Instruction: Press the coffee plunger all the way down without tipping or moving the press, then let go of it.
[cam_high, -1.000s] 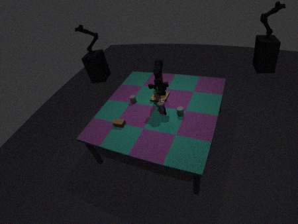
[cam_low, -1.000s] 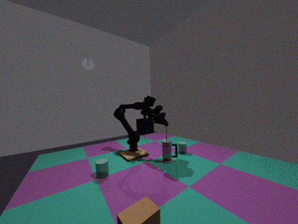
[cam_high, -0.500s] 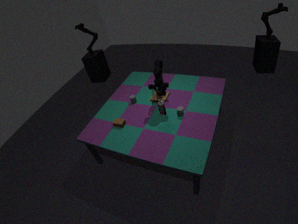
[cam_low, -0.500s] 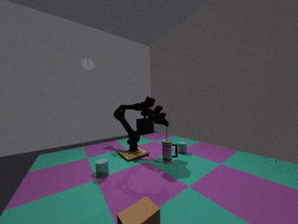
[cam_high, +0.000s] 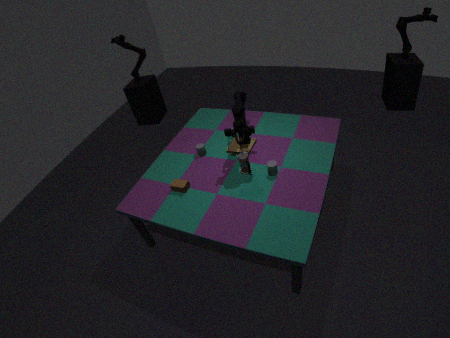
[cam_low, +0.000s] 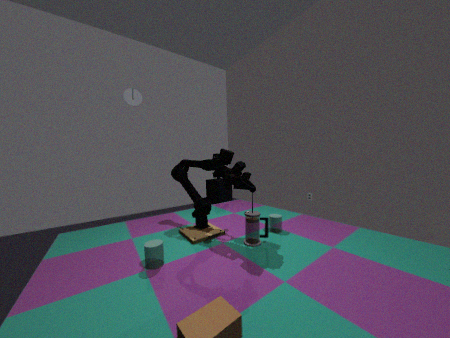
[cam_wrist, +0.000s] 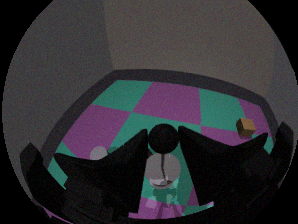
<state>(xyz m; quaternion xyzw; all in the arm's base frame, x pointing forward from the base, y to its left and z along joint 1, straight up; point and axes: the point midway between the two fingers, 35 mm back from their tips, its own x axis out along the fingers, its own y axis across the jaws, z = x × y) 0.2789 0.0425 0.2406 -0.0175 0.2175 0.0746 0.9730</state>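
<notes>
My gripper tip is now 10 mm to the right of the coffee press and 120 mm above it.
</notes>
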